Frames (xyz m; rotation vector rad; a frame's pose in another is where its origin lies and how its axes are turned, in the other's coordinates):
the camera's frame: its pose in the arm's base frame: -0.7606 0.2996 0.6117 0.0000 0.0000 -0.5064
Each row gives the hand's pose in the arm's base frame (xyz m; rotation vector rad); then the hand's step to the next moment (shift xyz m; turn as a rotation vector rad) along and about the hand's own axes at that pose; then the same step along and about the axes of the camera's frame.
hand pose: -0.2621 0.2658 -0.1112 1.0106 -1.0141 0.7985
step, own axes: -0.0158 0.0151 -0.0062 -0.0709 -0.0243 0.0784
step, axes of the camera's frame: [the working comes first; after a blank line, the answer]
step, axes of the arm's base frame: -0.0170 0.0097 -0.0115 -0.0255 -0.0873 -0.0591

-0.0196 0.0003 -0.0115 0.0201 -0.0887 -0.0591
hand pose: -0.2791 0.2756 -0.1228 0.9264 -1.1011 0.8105
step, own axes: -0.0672 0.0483 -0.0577 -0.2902 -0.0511 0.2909
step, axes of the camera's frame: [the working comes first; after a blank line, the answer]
step, axes of the arm's base frame: -0.0394 0.0663 -0.0651 -0.1364 -0.3106 -0.2374

-0.0666 0.0388 -0.0651 0.0314 -0.3378 -0.2374
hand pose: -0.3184 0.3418 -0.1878 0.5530 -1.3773 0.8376
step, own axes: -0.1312 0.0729 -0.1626 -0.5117 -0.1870 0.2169
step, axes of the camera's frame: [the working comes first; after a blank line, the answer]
step, axes of the arm's base frame: 0.0455 0.1448 -0.1610 0.0191 -0.3781 -0.4478

-0.0305 0.1487 -0.1610 0.2001 -0.3214 -0.4478
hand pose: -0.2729 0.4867 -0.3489 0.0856 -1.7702 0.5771
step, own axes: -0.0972 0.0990 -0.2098 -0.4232 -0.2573 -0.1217
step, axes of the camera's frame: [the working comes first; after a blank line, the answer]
step, axes of the arm's base frame: 0.1798 0.1519 -0.0886 0.3203 -0.2750 -0.2862

0.0836 0.2200 -0.0886 0.4134 -0.0851 -0.2862
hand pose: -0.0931 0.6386 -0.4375 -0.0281 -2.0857 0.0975
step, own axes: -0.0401 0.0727 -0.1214 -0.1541 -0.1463 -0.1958
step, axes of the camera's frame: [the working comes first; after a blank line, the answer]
step, axes of the arm's base frame: 0.1238 0.0771 0.0190 0.2493 -0.1438 -0.0255

0.0709 0.1274 0.0190 0.2878 -0.0048 -0.0255
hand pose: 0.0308 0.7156 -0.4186 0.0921 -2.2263 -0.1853
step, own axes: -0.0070 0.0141 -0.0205 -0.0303 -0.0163 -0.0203
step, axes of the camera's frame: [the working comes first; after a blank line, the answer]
step, axes of the arm's base frame: 0.0205 0.0128 0.0093 0.0347 -0.0141 -0.0140

0.0117 0.0211 0.0093 0.0372 0.0044 -0.0140
